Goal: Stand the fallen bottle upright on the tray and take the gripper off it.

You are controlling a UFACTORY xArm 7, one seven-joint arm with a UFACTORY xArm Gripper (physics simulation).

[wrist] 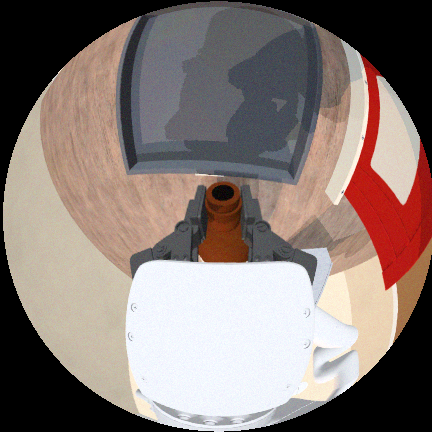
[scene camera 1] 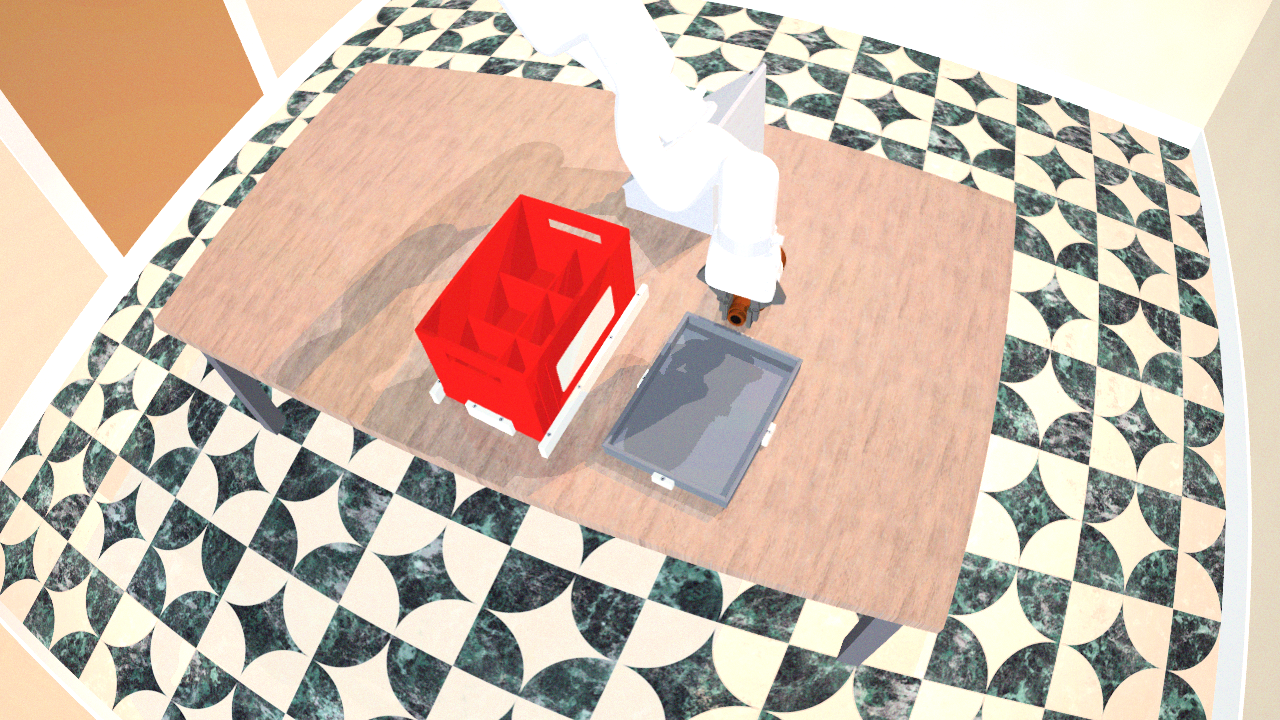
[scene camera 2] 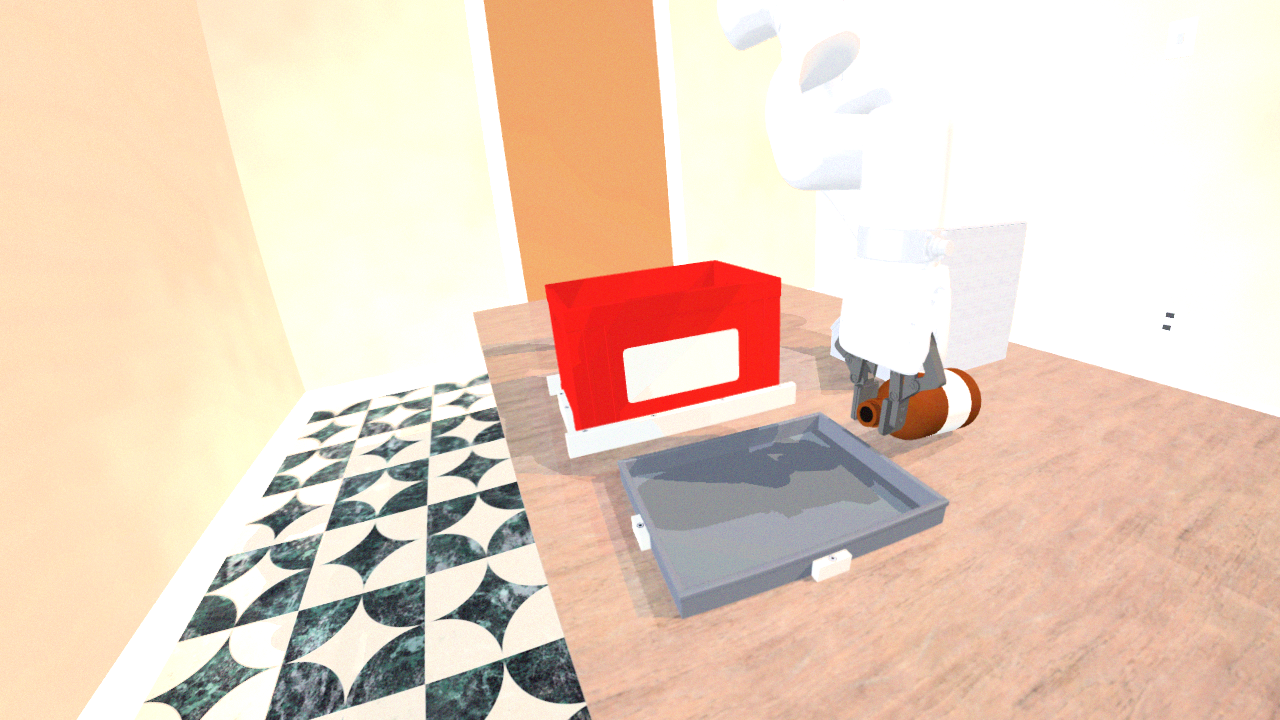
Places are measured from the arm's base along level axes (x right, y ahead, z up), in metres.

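Pixels of known places: gripper, fingertip midpoint: point(wrist: 223, 196) point(scene camera 1: 738, 317) point(scene camera 2: 875, 423); arm's base, link origin: point(scene camera 1: 689, 128).
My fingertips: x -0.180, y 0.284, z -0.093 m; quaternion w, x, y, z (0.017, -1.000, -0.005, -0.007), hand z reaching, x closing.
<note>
Ahead of a thing's pixels: the offset from my fingertips to its top centre. "spot": to the spot under its first point.
The brown bottle {dy -0.059, dx +0.001, dz +0.043 m} point(scene camera 1: 736, 308) point(scene camera 2: 930, 410) point(wrist: 223, 237) with a white label lies on its side on the table behind the tray, its open mouth towards the tray. My gripper point(scene camera 1: 739, 317) point(scene camera 2: 875, 420) point(wrist: 223, 196) points down and is shut on the bottle's neck, one dark finger on each side. My gripper's white body hides much of the bottle in the wrist view and in scene camera 1. The grey, low-rimmed tray point(scene camera 1: 680, 456) point(scene camera 2: 760, 546) point(wrist: 165, 75) is flat on the table, close in front of the bottle's mouth. No object stands in it.
A tall red crate {dy +0.129, dx +0.269, dz +0.131 m} point(scene camera 1: 501, 394) point(scene camera 2: 590, 376) point(wrist: 390, 225) with compartments stands beside the tray. A white strip {spot: dy +0.147, dx +0.167, dz -0.015 m} point(scene camera 1: 594, 368) point(scene camera 2: 680, 418) point(wrist: 350, 145) runs along its tray side. Small white blocks point(scene camera 1: 662, 480) point(scene camera 2: 831, 565) sit against the tray's outer walls. A pale upright panel point(scene camera 1: 751, 111) point(scene camera 2: 984, 286) stands behind the arm.
</note>
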